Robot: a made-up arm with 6 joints.
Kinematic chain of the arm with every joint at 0, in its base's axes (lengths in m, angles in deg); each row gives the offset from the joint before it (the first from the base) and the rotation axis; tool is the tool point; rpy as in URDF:
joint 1: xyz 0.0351 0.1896 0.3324 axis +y
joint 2: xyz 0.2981 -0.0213 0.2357 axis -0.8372 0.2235 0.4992
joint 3: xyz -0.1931 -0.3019 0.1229 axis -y
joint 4: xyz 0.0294 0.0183 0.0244 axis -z
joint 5: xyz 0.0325 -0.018 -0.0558 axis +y
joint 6: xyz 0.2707 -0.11 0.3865 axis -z
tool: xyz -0.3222 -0.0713 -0.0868 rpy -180 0 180
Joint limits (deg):
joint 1: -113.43..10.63
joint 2: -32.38..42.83
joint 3: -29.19..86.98
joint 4: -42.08..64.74
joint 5: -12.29..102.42
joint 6: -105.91..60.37
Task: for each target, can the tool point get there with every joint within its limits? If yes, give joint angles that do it. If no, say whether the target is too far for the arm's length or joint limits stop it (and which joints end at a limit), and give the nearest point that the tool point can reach.
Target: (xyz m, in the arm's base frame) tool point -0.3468 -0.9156 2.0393
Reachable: no: too far | nearest point -0.2167 -0.4358 1.4579 | short by 0.765 m
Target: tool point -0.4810 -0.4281 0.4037
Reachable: yes | joints -94.98 -14.32 5.55 -3.69 14.91 -12.07
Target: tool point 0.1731 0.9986 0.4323
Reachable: no: joint limits stop it (at a limit: joint 1, joint 2, joint 4, joint 6) | nearest point 0.3727 0.3358 0.7204 | short by 0.750 m
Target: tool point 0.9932 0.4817 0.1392
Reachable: no: joint limits stop it (at a limit: joint 1, joint 2, joint 4, joint 6) | nearest point 0.9373 0.1806 0.4202 | short by 0.416 m
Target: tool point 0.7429 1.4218 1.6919
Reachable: no: too far | nearest point 0.5386 0.4983 1.2996 | short by 1.024 m
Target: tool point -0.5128 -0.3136 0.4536
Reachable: yes | joints -70.42 5.90 52.70 53.63 32.16 8.52
